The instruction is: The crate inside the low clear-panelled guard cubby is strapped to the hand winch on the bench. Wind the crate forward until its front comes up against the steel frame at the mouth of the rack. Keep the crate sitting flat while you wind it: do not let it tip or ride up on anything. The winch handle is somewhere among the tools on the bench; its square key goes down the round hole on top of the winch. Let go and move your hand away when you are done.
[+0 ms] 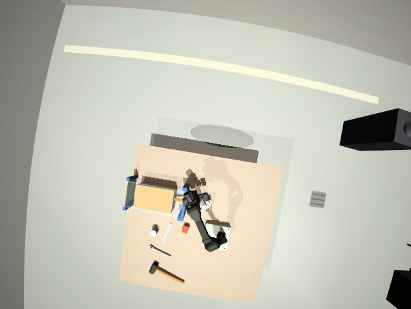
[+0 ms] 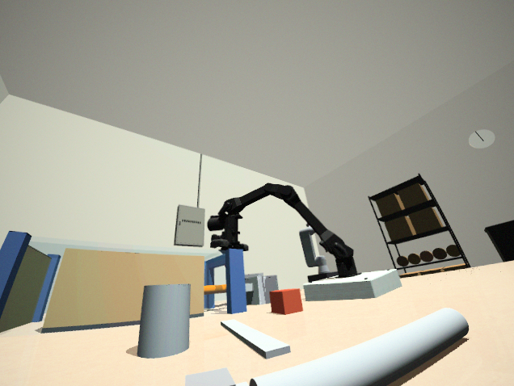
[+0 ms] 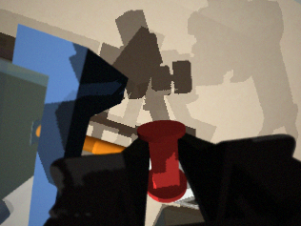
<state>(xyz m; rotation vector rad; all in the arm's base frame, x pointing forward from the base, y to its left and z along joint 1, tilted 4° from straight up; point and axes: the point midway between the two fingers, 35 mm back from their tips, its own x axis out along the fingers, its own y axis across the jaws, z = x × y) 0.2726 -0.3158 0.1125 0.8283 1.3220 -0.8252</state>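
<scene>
Now: the winch crank handle 40 mm to the left of my gripper tip, 40 mm behind it and 30 mm below it. The rest, counted from my gripper tip: winch 100 mm below, 100 mm behind, 70 mm to the left; then blue frame 80 mm to the left, 80 mm ahead, 20 mm below; then red knob 10 mm to the left, 10 mm behind.
</scene>
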